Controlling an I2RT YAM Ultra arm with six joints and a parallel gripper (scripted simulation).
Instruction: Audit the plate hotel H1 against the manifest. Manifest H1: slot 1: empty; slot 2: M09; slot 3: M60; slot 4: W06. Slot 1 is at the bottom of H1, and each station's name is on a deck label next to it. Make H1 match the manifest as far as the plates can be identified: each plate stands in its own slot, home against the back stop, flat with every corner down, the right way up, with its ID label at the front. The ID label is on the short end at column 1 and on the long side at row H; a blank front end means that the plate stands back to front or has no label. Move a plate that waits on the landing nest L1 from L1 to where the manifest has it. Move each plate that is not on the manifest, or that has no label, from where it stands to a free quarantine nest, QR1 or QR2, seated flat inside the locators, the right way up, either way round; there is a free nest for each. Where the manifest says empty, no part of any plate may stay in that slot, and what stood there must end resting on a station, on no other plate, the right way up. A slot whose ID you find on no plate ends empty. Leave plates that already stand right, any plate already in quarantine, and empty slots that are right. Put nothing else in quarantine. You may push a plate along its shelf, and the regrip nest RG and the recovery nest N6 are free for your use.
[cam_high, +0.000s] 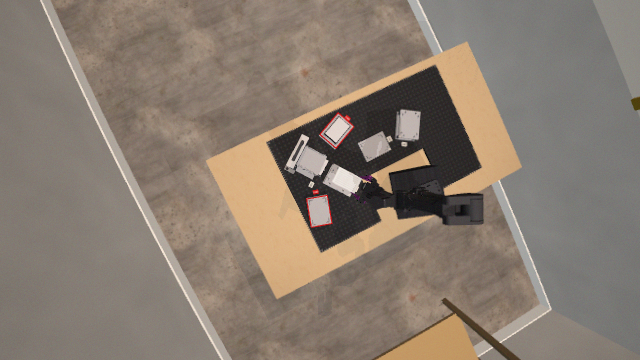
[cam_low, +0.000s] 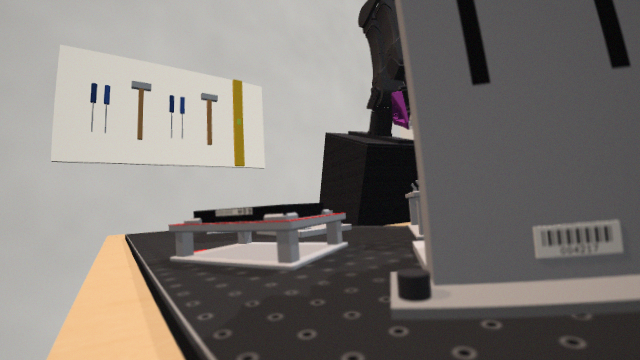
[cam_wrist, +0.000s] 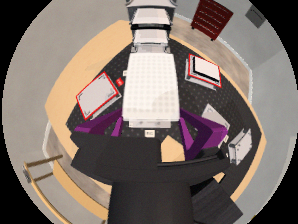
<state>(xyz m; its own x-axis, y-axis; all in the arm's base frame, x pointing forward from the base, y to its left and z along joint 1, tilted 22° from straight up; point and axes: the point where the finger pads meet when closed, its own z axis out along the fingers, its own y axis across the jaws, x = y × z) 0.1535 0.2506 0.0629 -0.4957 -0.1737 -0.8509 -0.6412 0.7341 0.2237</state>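
The white well plate is 4 cm ahead of my hand and 3 cm to the left of it. The rest, counted from my hand: plate hotel H1 (25 cm ahead, 21 cm to the left, 3 cm below); then red-rimmed nest (7 cm behind, 22 cm to the left, 15 cm below); then black-sided plate (31 cm ahead, 5 cm to the right, 14 cm below).
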